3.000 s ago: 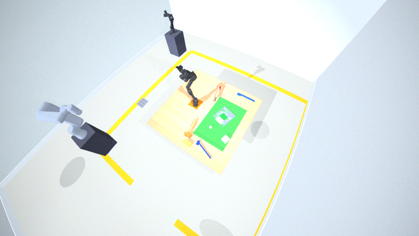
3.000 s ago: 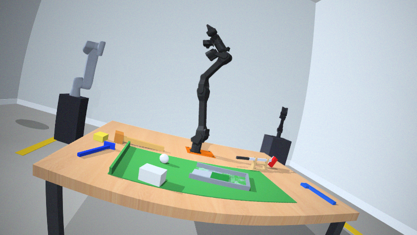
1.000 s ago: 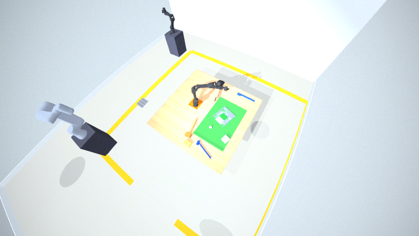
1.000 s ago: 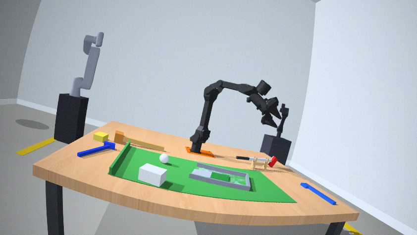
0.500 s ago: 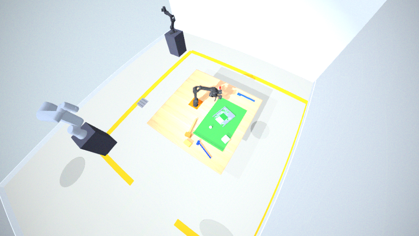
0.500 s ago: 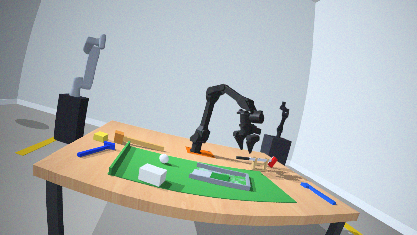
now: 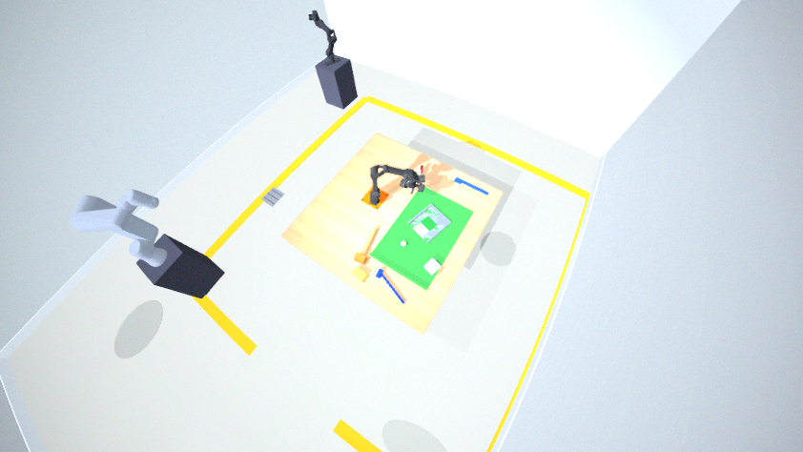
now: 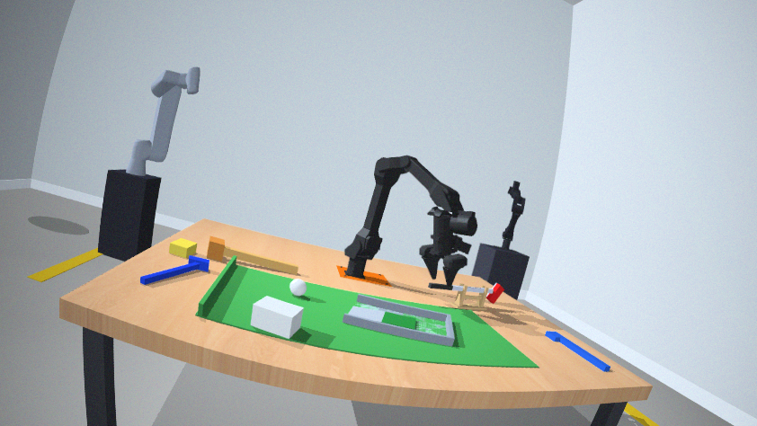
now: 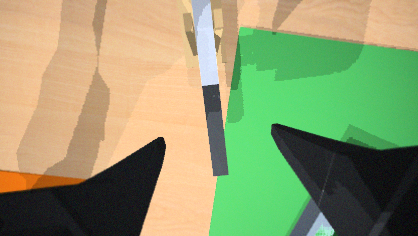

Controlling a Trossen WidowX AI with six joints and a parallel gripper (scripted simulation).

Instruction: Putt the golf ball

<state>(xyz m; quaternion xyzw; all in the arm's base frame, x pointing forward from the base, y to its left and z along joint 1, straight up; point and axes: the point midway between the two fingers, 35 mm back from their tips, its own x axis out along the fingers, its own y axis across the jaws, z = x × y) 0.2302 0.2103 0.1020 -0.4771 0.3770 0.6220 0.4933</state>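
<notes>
Now: gripper tip 11 cm to the right of the red putter, 3 cm past it and 1 cm above it. From my gripper tip the other things lie so: white block (46 cm to the right, 44 cm ahead, 4 cm below); then white golf ball (42 cm to the right, 17 cm ahead, 5 cm below); then wooden stand (13 cm to the left, 4 cm below, 3 cm behind).
</notes>
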